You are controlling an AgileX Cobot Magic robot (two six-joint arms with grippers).
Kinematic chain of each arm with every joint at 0, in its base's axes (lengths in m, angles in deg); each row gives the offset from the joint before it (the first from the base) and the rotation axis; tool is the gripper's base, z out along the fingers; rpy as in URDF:
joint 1: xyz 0 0 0.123 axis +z
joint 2: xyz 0 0 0 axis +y
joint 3: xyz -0.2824 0 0.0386 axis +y
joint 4: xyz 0.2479 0 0.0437 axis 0.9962 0 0.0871
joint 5: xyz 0 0 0 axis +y
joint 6: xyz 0.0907 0 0.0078 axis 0.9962 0 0.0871
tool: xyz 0 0 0 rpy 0 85 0
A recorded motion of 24 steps. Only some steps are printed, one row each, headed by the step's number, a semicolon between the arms.
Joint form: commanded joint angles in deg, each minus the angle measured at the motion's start. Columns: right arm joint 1, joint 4, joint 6, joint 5, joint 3, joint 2; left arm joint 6, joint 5, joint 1, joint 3, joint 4, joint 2.
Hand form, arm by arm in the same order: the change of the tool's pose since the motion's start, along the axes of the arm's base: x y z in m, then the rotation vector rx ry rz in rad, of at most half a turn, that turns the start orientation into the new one. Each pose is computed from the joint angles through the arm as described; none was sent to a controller.
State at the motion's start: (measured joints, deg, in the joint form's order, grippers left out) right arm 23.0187 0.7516 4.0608 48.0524 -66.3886 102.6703; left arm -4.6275 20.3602 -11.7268 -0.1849 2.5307 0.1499
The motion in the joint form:
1: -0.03 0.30 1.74 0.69 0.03 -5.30; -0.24 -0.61 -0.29 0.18 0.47 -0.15
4: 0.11 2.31 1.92 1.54 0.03 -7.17; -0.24 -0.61 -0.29 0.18 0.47 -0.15
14: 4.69 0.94 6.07 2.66 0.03 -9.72; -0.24 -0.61 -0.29 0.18 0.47 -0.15
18: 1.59 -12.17 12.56 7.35 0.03 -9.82; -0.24 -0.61 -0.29 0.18 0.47 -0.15
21: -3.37 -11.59 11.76 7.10 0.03 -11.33; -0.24 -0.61 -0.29 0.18 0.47 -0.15
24: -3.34 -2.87 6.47 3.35 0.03 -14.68; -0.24 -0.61 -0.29 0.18 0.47 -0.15
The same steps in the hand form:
1: -0.0081 -0.0032 0.0309 0.0417 -0.0688 -0.0325; 0.0002 -0.0001 0.0000 0.0020 -0.0108 -0.0038
4: -0.0136 -0.0020 0.0414 0.0784 -0.0719 -0.0486; 0.0002 -0.0001 0.0000 0.0020 -0.0108 -0.0038
14: -0.0304 0.0170 0.0553 0.0889 -0.0915 -0.0274; 0.0002 -0.0001 0.0000 0.0020 -0.0108 -0.0038
18: -0.0219 -0.0169 0.0552 -0.1126 -0.1143 -0.1028; 0.0002 -0.0001 0.0000 0.0020 -0.0108 -0.0038
21: -0.0158 -0.0429 0.0635 -0.0992 -0.1331 -0.1809; 0.0002 -0.0001 0.0000 0.0020 -0.0108 -0.0038
24: -0.0224 -0.0329 0.0823 0.0588 -0.1899 -0.1469; 0.0002 -0.0001 0.0000 0.0020 -0.0108 -0.0038

